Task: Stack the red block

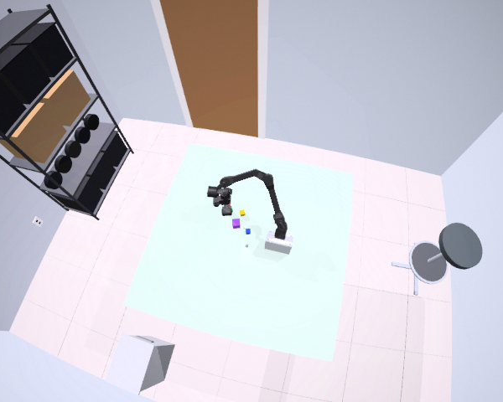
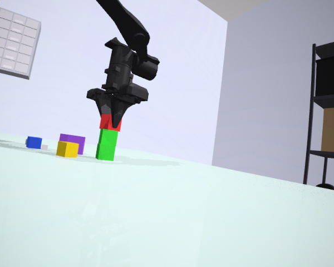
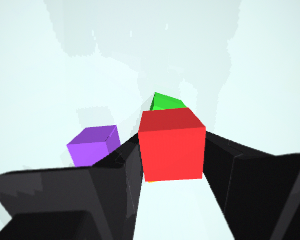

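My gripper tip is 1 cm below the red block. From my gripper tip the other things lie so: blue block: 16 cm behind, 10 cm to the left, 7 cm below; purple block: 8 cm behind, 7 cm to the left, 6 cm below; yellow block: 9 cm behind, 6 cm below, 2 cm to the right.
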